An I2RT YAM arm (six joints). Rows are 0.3 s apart.
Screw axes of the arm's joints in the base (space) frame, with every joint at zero. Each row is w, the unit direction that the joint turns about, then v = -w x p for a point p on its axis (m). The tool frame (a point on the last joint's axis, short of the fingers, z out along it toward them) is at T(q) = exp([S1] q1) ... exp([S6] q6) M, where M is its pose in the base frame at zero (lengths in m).
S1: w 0 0 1 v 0.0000 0.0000 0.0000
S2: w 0 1 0 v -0.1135 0.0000 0.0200
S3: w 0 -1 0 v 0.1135 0.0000 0.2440
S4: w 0 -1 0 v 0.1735 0.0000 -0.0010
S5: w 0 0 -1 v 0.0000 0.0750 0.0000
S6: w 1 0 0 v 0.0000 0.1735 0.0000
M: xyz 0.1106 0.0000 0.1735 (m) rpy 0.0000 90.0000 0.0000 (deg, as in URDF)
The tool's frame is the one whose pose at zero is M.
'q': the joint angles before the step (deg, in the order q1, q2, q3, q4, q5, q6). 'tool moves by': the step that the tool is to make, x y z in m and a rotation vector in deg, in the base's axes. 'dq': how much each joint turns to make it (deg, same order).
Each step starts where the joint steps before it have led.
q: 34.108, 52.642, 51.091, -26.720, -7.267, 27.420
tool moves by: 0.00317, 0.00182, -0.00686, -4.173, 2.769, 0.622
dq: 0.000, 2.012, 1.005, -3.867, 0.436, -1.968
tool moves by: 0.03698, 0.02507, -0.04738, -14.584, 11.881, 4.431
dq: 0.067, 15.736, 3.321, -6.426, 0.438, -6.949
